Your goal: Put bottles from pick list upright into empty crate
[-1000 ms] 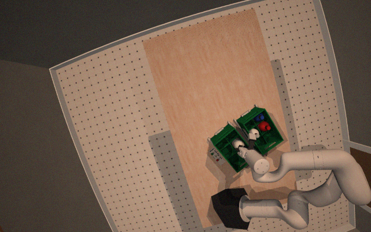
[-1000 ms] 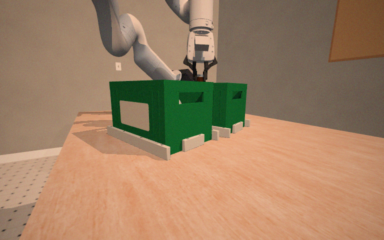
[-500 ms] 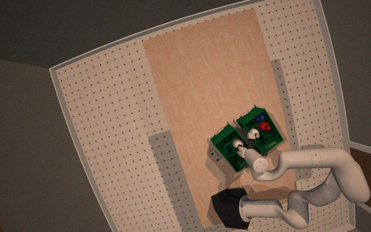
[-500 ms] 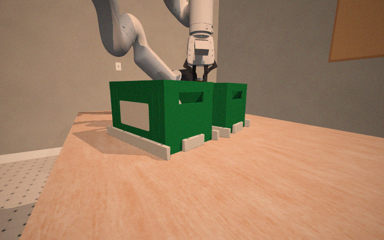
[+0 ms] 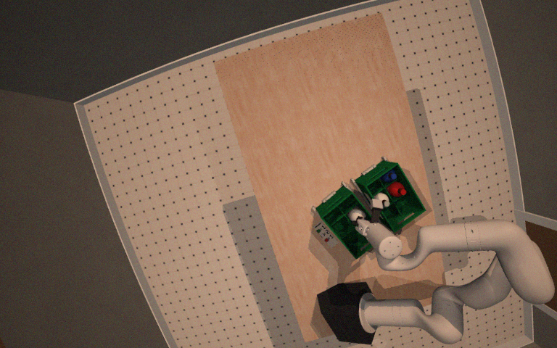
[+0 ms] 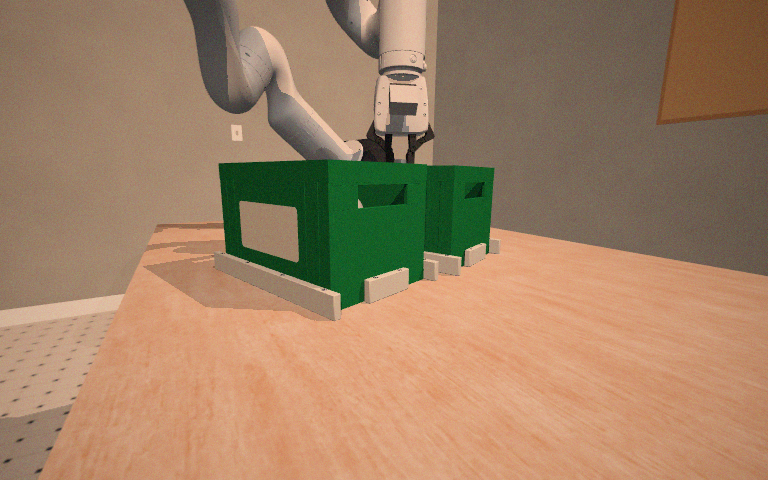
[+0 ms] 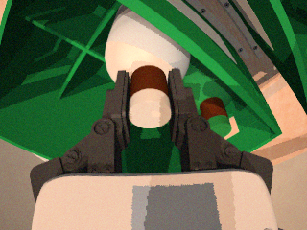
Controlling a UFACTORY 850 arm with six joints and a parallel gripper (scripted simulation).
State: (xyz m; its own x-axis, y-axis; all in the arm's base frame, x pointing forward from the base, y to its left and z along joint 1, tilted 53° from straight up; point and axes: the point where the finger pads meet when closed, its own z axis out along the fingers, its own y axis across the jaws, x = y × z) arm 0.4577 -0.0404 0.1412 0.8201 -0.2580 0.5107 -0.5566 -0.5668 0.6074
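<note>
Now: hand 80 mm past the green bottle, 20 mm to the left of it and 90 mm above it. From my hand the other things lie so: red bottle (40 mm ahead, 230 mm to the right, 90 mm below); pick list (60 mm behind, 170 mm to the left, 180 mm below); blue bottle (120 mm ahead, 220 mm to the right, 90 mm below).
</note>
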